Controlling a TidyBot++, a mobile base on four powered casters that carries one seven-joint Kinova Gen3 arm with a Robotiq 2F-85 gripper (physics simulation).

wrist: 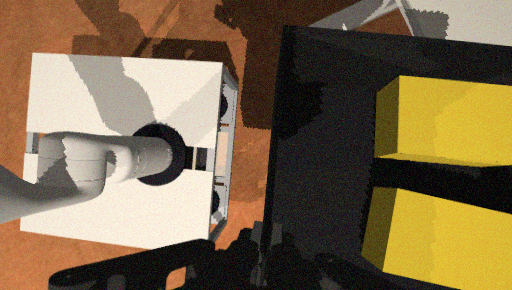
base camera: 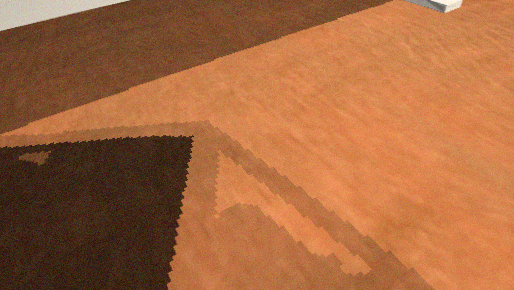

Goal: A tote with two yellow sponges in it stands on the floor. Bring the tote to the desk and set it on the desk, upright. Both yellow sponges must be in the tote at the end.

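Places are measured from the arm's base along level axes (x left, y back, z up), in metres.
Pixels of known places: gripper, fingertip midpoint: point(wrist: 266, 238); arm's base, origin of the base link: point(wrist: 155, 155).
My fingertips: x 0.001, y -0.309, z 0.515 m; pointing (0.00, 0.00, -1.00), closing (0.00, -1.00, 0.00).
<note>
Ahead of a thing's pixels: the offset from my fingertips to its top centre. "pt": to the spot under its first point. Level surfaces: height alone.
In the wrist view the black tote @(pt dx +0.034, dy -0.043, dz -0.093 m) point(wrist: 320, 172) fills the right side, upright and raised off the floor. Two yellow sponges lie inside it, an upper one @(dx +0.085, dy -0.142, dz -0.053 m) point(wrist: 455, 120) and a lower one @(dx -0.009, dy -0.138, dz -0.040 m) point(wrist: 445, 237), with a dark gap between them. The right end of the tote and of both sponges is cut off. My gripper point(wrist: 266, 238) is shut on the tote's near wall, at the bottom middle of the view. In the base camera the tote and gripper do not show. I cannot make out the desk for certain.
My white base point(wrist: 120, 210) stands left of the tote in the wrist view, lower down. A pale surface @(dz -0.192 m) point(wrist: 475, 20) and a grey-edged object point(wrist: 407, 20) show at the top right. The base camera shows orange floor @(dz -0.912 m) point(base camera: 375, 125), a dark shadow and a white block point(base camera: 452, 5).
</note>
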